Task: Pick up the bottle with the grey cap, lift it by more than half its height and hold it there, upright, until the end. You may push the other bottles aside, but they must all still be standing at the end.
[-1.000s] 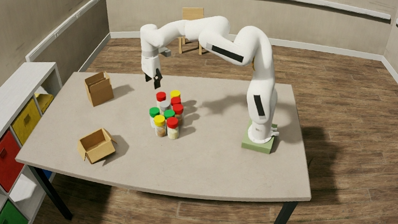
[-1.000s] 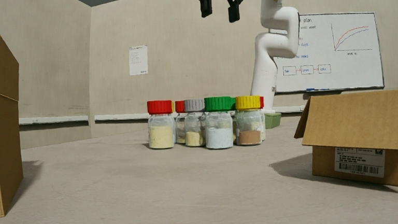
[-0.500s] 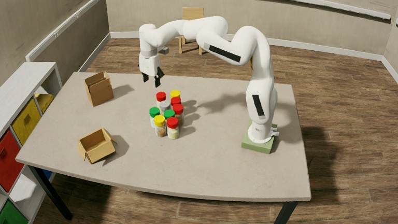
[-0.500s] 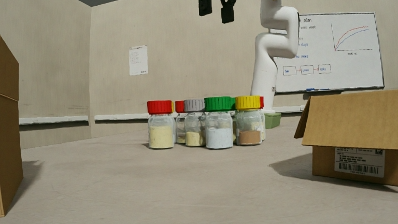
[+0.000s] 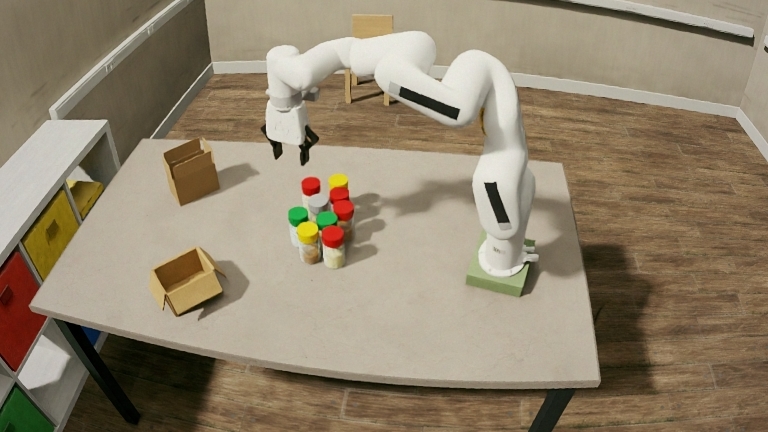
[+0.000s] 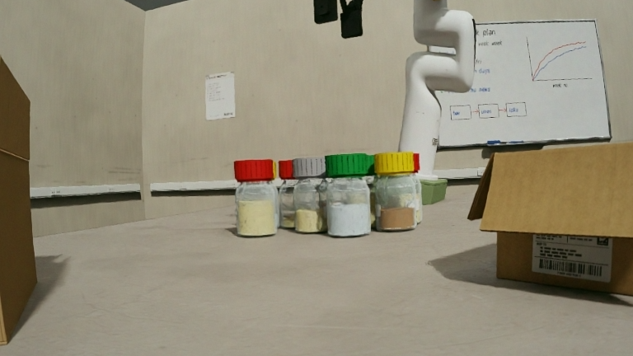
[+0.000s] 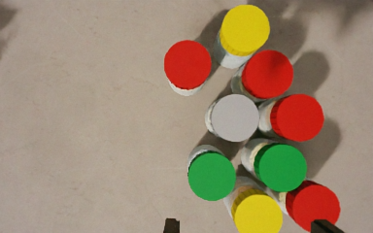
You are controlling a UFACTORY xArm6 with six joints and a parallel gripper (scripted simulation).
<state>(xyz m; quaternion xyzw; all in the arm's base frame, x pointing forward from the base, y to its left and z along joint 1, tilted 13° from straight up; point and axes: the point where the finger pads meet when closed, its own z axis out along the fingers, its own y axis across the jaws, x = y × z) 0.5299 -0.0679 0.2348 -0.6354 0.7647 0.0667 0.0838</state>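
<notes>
The grey-capped bottle lies 40 mm behind my hand, 60 mm to the right of it and 240 mm below it. From my hand the other things lie so: red-capped bottle 80 mm behind, 110 mm to the right, 240 mm below.
</notes>
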